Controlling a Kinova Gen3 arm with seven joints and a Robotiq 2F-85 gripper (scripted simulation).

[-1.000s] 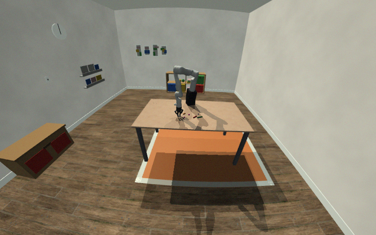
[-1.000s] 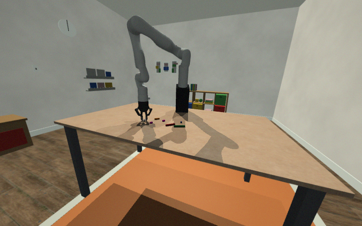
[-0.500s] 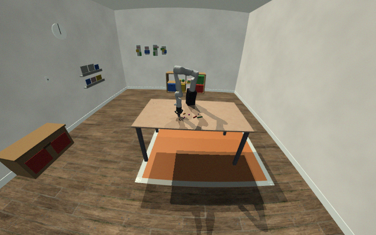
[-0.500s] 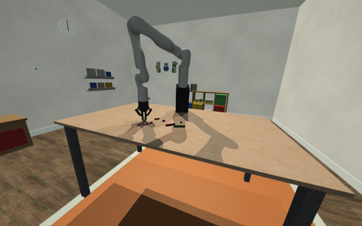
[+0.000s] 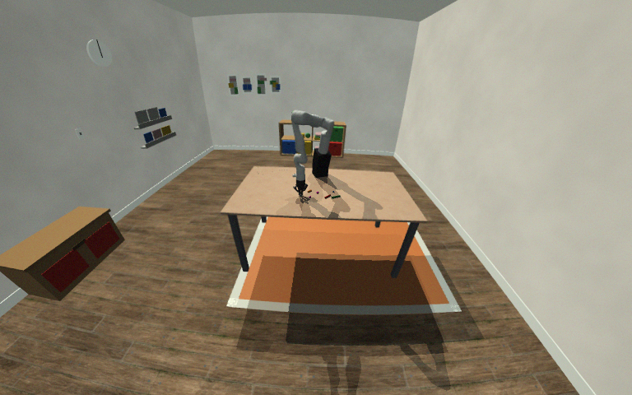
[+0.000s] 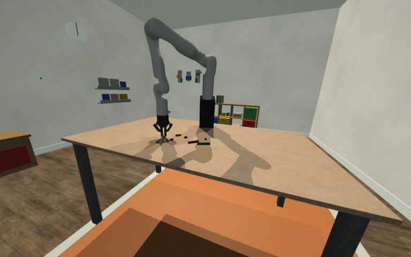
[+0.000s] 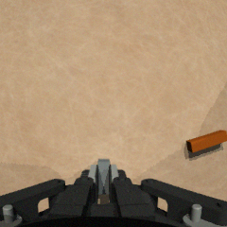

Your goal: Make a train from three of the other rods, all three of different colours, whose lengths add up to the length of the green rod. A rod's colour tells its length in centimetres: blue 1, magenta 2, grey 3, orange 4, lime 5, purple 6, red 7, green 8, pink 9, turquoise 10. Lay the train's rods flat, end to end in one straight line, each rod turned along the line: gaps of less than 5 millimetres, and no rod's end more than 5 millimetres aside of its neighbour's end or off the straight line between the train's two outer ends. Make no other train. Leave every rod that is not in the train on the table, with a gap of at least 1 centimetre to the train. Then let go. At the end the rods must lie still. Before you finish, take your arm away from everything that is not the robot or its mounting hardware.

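The blue rod lies 28 cm to the left of my hand, 7 cm behind it and 1 cm below it. The rest, counted from my hand: grey rod: 1 cm below; red rod: 23 cm to the left, 1 cm below, 1 cm ahead; orange rod: 7 cm to the left, 7 cm behind, 1 cm below.
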